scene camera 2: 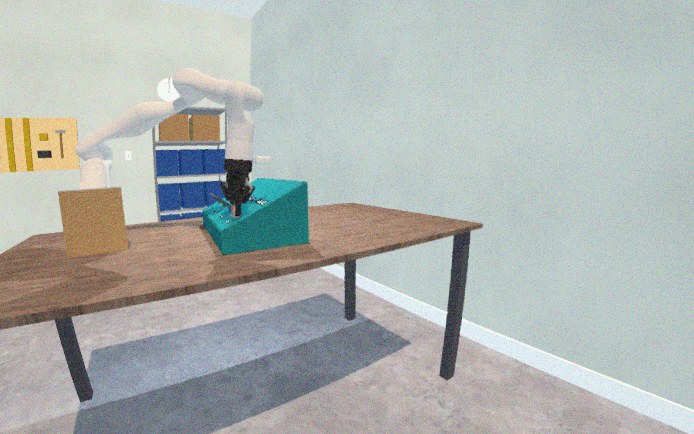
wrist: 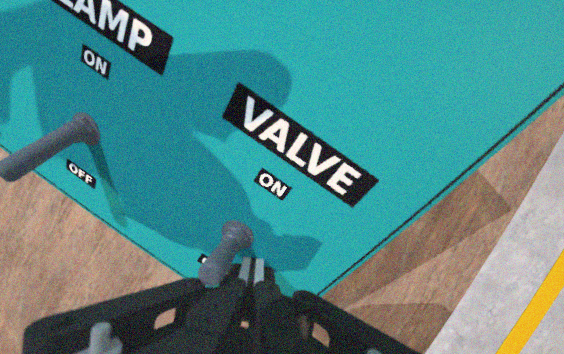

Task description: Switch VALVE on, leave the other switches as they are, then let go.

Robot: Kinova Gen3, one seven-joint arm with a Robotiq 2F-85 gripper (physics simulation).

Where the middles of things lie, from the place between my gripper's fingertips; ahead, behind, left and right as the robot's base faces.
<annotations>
The teal sloped switch box (scene camera 2: pixel 276 215) is 13 cm ahead of my hand, 18 cm to the left of it and 1 cm below it.
</annotations>
